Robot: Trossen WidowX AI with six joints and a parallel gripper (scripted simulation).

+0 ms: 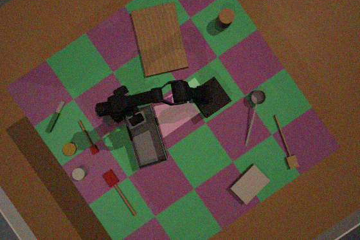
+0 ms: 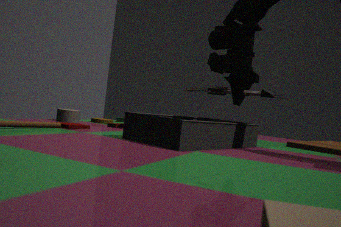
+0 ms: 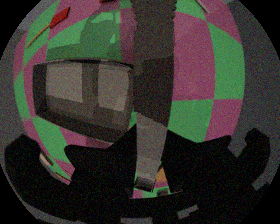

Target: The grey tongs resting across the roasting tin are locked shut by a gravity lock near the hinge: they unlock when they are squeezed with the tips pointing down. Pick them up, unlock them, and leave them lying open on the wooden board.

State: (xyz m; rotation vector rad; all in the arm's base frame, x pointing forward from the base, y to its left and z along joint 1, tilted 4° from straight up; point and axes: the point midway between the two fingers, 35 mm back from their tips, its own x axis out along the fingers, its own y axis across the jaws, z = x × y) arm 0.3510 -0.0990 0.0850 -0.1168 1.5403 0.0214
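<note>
Now: gripper tip 270 mm to the left of the wooden board, 260 mm past it and 90 mm above it. From my gripper tip the other things lie so: roasting tin 170 mm to the left, 70 mm below, 20 mm ahead; then beige block 640 mm to the left, 380 mm behind, 90 mm below; then knife 410 mm ahead, 140 mm to the right, 90 mm below.
</note>
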